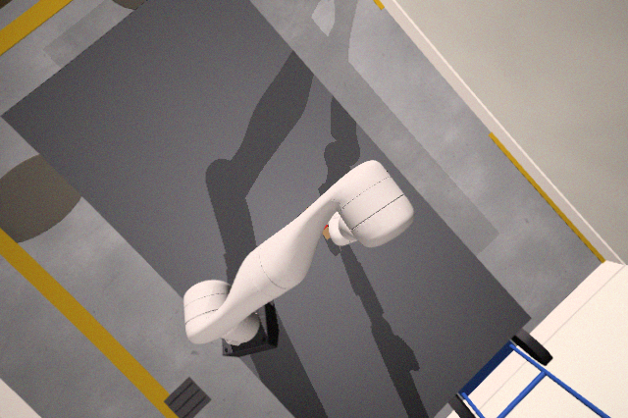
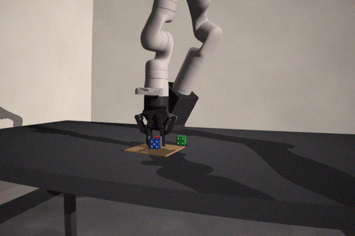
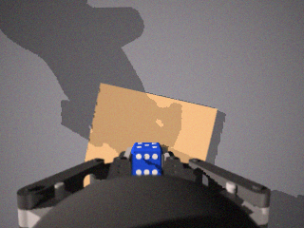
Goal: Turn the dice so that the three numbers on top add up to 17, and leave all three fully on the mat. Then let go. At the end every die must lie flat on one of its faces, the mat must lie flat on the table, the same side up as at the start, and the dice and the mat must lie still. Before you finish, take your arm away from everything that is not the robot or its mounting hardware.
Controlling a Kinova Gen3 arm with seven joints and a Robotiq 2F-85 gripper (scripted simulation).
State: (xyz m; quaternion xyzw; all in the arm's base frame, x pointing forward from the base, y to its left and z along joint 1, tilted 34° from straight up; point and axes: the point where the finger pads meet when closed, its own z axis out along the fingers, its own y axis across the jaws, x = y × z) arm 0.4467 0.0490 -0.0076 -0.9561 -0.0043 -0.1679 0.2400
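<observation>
The blue die is right at my hand. Also, from my hand: red die (4 cm behind, 1 cm below); green die (11 cm behind, 5 cm to the left, 1 cm below); tan mat (2 cm below).
</observation>
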